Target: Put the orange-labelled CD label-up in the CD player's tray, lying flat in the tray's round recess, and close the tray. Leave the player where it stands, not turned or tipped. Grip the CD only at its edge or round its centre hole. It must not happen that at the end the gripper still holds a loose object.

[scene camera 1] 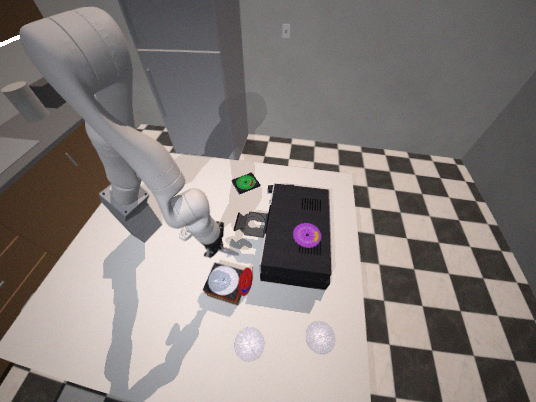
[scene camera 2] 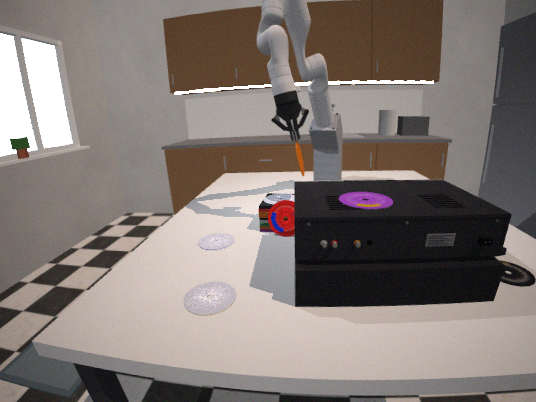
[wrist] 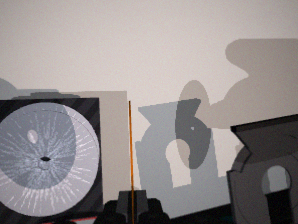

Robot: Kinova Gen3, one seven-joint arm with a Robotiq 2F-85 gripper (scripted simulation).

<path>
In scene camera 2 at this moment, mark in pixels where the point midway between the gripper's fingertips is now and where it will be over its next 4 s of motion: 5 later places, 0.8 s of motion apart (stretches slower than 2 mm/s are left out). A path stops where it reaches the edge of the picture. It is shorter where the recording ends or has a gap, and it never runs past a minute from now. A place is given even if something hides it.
The gripper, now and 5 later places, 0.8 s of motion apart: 296,141; 298,142; 302,142; 310,142; 319,142; 331,142
</path>
